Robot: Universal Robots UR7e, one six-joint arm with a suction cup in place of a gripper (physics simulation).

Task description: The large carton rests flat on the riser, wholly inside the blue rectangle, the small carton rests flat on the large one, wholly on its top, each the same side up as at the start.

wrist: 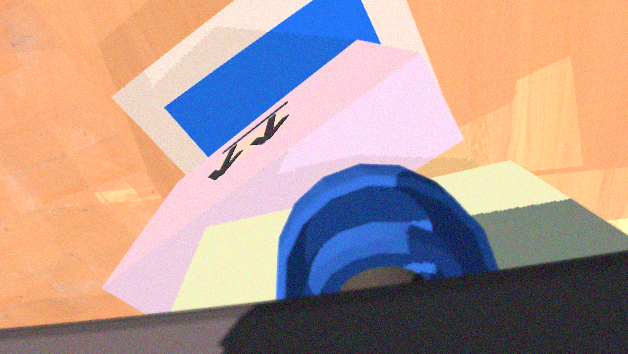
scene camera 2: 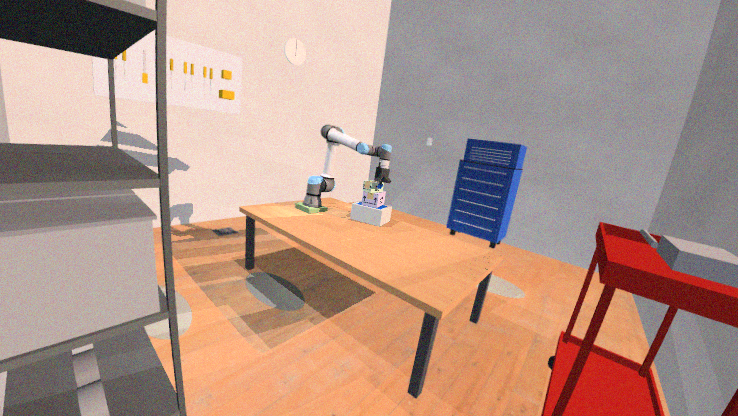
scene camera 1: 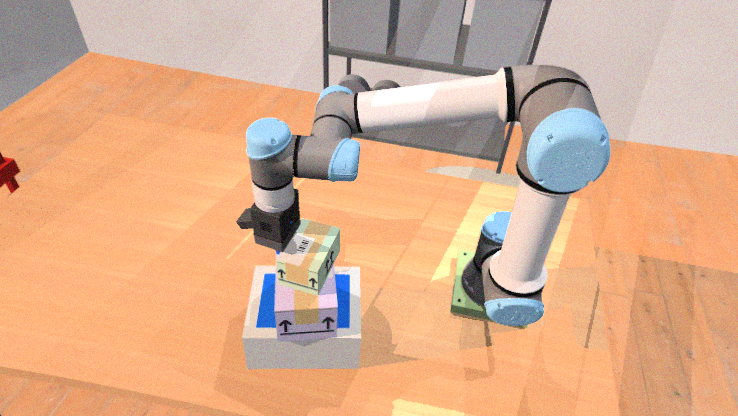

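Note:
The large carton [scene camera 1: 327,300] [scene camera 2: 367,199] [wrist: 380,115], pale pink with tan tape, stands arrows up on the white riser [scene camera 1: 302,353] [scene camera 2: 370,214] [wrist: 145,95]. In scene camera 1 its front reaches past the front edge of the blue rectangle [scene camera 1: 265,304] [wrist: 270,75]. The small carton [scene camera 1: 327,248] [wrist: 225,255], pale green with tape and a label, lies arrows up on the large one, turned to it, near its left edge. My suction cup [scene camera 1: 279,251] [wrist: 387,230] is pressed down at the small carton's rear left and looks squashed. The contact itself is mostly hidden.
The riser stands on the wooden table [scene camera 1: 129,310] [scene camera 2: 361,258]. The arm's base is bolted to a green plate [scene camera 1: 461,304] [scene camera 2: 310,208] to the right in scene camera 1. A blue drawer cabinet [scene camera 2: 483,201], a red cart [scene camera 2: 666,294] and a grey shelf rack [scene camera 2: 167,206] stand away from it.

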